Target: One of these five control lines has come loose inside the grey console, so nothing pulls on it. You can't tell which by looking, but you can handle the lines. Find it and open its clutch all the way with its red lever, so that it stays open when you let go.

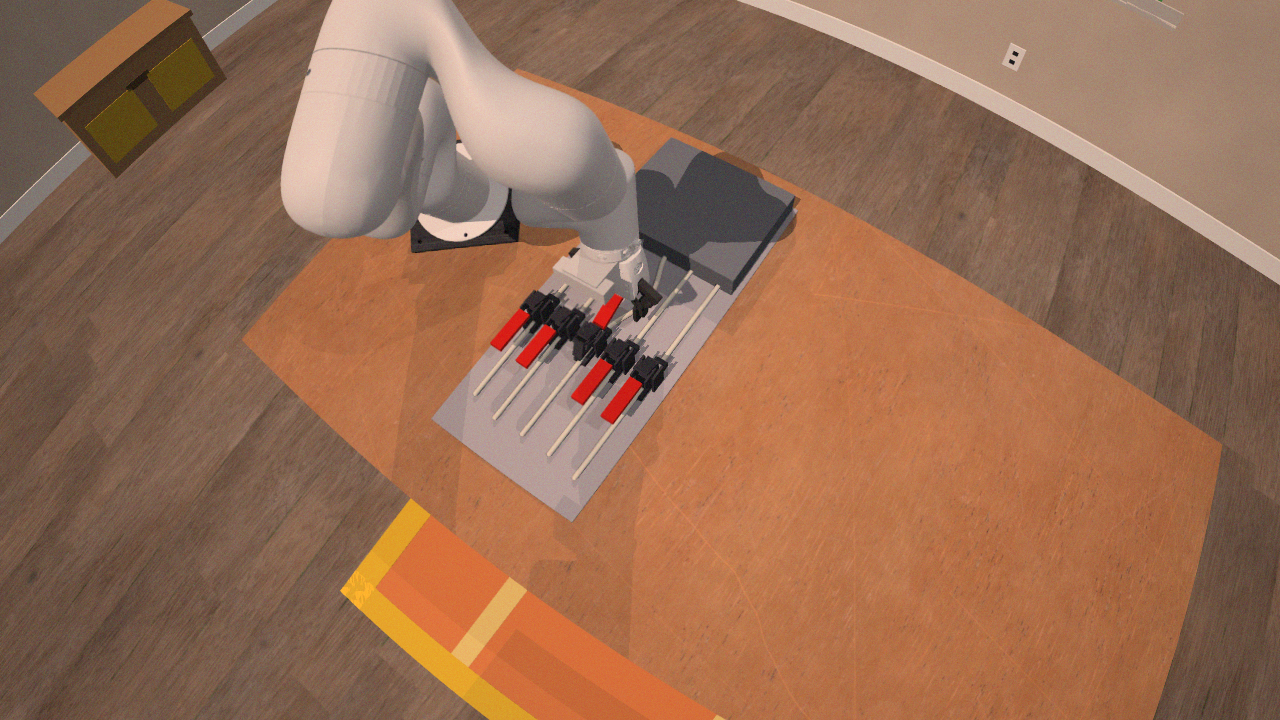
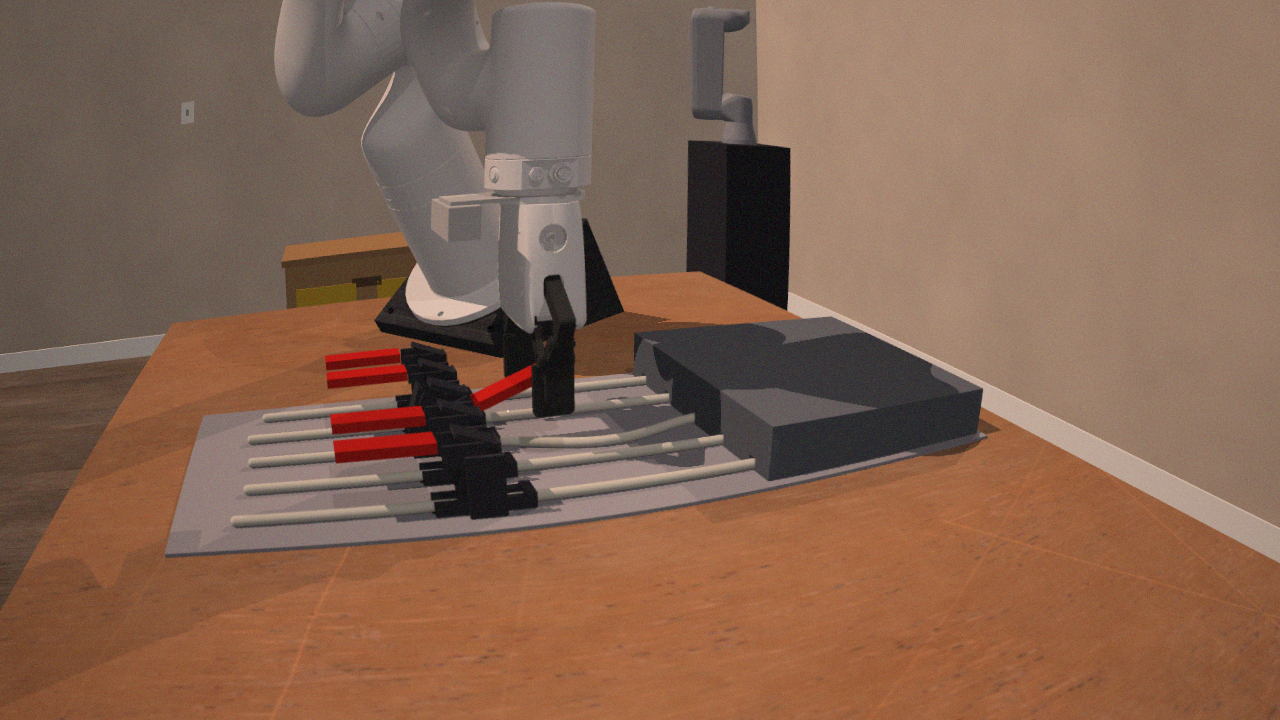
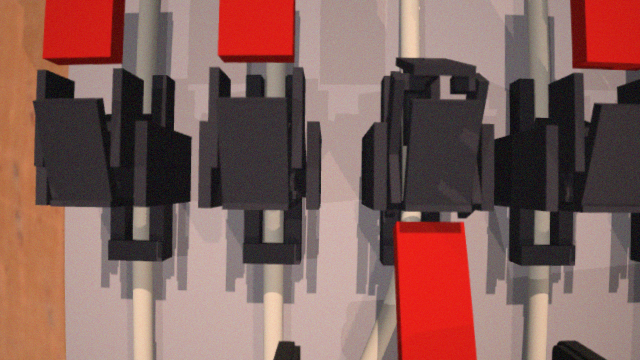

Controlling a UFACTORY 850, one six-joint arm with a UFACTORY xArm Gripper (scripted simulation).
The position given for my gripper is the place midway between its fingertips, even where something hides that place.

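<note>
Clutch (image 2: 459, 390), (image 3: 443, 134). Red lever (image 2: 521, 380). My gripper (image 1: 617, 301).
</note>
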